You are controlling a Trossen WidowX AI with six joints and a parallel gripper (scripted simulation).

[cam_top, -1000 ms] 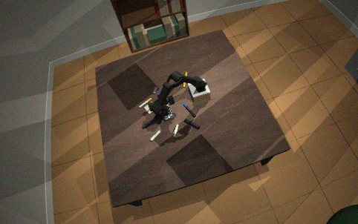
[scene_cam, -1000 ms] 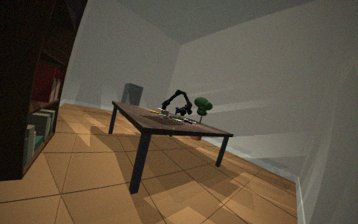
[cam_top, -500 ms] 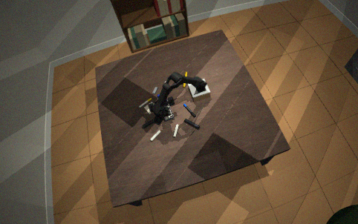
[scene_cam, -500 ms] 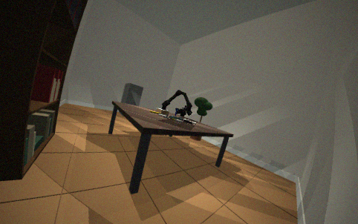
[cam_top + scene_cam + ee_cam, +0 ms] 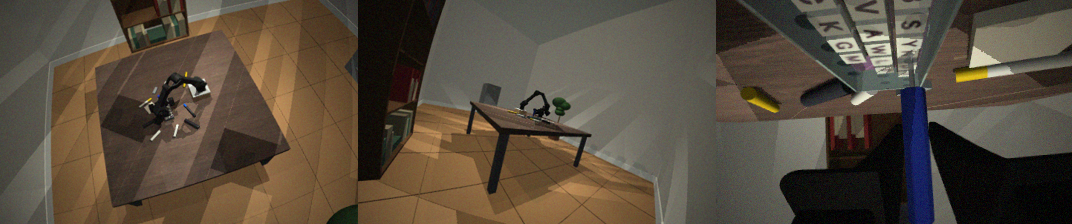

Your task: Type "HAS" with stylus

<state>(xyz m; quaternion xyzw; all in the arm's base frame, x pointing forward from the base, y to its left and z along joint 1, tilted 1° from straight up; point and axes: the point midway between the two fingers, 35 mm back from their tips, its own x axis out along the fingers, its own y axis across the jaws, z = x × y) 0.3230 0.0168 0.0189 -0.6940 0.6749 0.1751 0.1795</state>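
The key is 60 mm below my gripper tip, 20 mm behind it and 10 mm to the left of it. The rest, counted from my gripper tip: yellow cylinder: 250 mm behind, 160 mm to the right, 60 mm below; paper note: 90 mm ahead, 60 mm below; blue stylus: 10 mm below.
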